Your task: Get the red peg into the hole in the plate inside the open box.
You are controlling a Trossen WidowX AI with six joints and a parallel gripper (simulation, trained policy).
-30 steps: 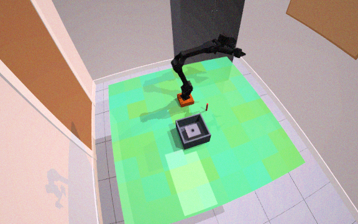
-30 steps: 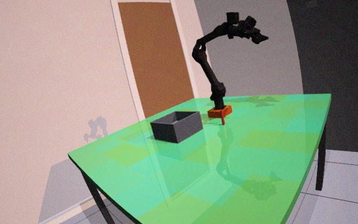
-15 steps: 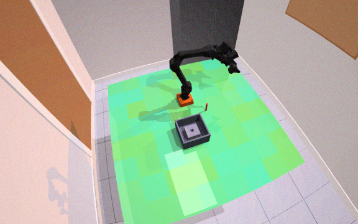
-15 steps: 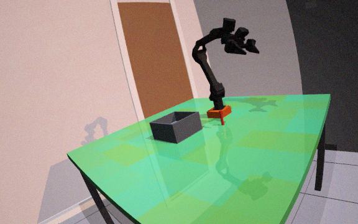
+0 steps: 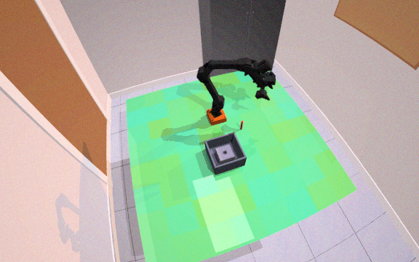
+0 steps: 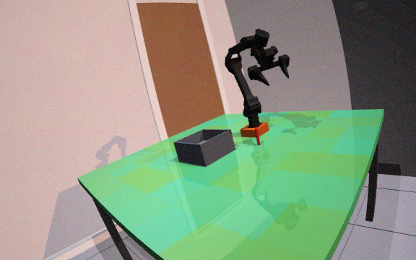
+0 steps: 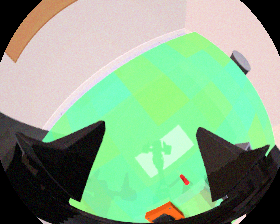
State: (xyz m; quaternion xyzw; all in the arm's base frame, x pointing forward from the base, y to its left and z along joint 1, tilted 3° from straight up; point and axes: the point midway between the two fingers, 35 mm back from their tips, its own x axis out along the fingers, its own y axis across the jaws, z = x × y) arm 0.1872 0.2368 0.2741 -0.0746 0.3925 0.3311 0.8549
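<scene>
My gripper tip is now 40 mm past the red peg, 160 mm to the left of it and 240 mm above it. Round my gripper tip: dark grey box: 90 mm ahead, 370 mm to the right, 250 mm below.
</scene>
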